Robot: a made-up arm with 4 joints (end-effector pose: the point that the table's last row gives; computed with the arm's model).
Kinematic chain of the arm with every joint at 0, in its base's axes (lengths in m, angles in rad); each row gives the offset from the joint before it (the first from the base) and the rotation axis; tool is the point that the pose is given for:
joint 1: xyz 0 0 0.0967 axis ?
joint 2: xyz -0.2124 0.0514 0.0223 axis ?
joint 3: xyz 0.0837 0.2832 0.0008 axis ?
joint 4: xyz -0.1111 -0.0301 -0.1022 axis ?
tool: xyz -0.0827 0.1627 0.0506
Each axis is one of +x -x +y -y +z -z.
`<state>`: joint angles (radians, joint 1 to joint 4).
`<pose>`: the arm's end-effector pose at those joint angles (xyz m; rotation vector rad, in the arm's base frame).
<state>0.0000 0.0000 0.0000 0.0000</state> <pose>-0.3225 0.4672 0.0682 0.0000 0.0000 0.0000</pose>
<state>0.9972 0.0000 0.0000 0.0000</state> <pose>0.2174 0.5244 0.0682 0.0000 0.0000 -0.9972</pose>
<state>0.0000 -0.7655 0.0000 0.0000</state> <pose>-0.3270 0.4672 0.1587 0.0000 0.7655 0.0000</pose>
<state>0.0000 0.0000 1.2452 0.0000</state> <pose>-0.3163 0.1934 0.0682 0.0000 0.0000 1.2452</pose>
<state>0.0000 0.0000 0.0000 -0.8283</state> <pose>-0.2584 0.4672 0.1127 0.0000 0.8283 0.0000</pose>
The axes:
joint 1: -z
joint 2: -y
joint 3: +z
joint 4: -y

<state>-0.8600 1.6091 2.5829 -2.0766</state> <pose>-0.2622 0.0142 0.1571 -2.2473 -0.8488 -0.3183</pose>
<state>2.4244 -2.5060 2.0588 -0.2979</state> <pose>0.2798 0.0880 0.1132 1.8904 -1.3673 0.1378</pose>
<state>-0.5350 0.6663 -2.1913 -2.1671</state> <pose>-0.1523 0.2306 0.1973 1.9732 1.3751 -0.1114</pose>
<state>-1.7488 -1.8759 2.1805 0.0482</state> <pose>-0.0448 -0.3037 0.0522 -0.5172 -2.2070 -1.5082</pose>
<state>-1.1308 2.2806 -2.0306 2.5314</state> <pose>-0.4023 -0.0549 0.4209 0.2916 -1.0386 -2.6898</pose>
